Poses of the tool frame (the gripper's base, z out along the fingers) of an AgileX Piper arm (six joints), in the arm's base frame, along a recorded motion.
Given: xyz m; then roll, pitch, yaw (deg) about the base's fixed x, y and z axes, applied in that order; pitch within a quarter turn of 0, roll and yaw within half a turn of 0.
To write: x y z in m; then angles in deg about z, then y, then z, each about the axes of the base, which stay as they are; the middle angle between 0 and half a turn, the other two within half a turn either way. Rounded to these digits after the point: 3 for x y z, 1 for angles.
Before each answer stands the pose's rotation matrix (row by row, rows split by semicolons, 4 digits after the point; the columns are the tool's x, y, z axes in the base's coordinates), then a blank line. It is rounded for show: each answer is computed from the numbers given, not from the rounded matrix.
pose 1, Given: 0.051 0.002 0.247 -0.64 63.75 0.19
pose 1, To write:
0.4423 -0.0133 0.8968; 0.0015 0.9999 0.0141; -0.8969 -0.0049 0.4423

0.051 0.002 0.247 -0.3 63.8 0.9
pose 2, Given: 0.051 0.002 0.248 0.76 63.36 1.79
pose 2, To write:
0.4482 -0.0194 0.8937; 0.0140 0.9998 0.0147; -0.8938 0.0059 0.4483

0.051 0.002 0.248 0.4 63.4 0.9
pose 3, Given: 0.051 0.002 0.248 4.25 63.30 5.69
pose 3, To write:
0.4471 -0.0330 0.8939; 0.0445 0.9989 0.0146; -0.8934 0.0333 0.4481

0.051 0.002 0.248 2.1 63.4 0.9
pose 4, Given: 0.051 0.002 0.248 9.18 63.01 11.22
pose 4, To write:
0.4452 -0.0526 0.8939; 0.0883 0.9960 0.0147; -0.8911 0.0724 0.4480

0.051 0.002 0.248 4.6 63.4 0.9
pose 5, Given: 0.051 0.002 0.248 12.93 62.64 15.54
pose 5, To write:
0.4428 -0.0697 0.8939; 0.1231 0.9923 0.0163; -0.8881 0.1028 0.4479

0.051 0.002 0.248 6.6 63.4 1.0
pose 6, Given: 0.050 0.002 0.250 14.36 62.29 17.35
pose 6, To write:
0.4438 -0.0793 0.8926; 0.1387 0.9902 0.0190; -0.8853 0.1153 0.4505

0.050 0.002 0.250 7.4 63.2 1.2
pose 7, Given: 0.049 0.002 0.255 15.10 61.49 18.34
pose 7, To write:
0.4531 -0.0865 0.8873; 0.1502 0.9885 0.0197; -0.8787 0.1243 0.4608

0.049 0.002 0.255 8.1 62.6 1.3
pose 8, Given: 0.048 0.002 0.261 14.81 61.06 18.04
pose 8, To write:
0.4601 -0.0867 0.8836; 0.1499 0.9885 0.0190; -0.8751 0.1237 0.4678

0.048 0.002 0.261 8.0 62.1 1.2
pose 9, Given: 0.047 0.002 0.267 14.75 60.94 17.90
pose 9, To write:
0.4622 -0.0855 0.8826; 0.1493 0.9886 0.0175; -0.8741 0.1237 0.4697

0.047 0.002 0.267 8.1 62.0 1.1
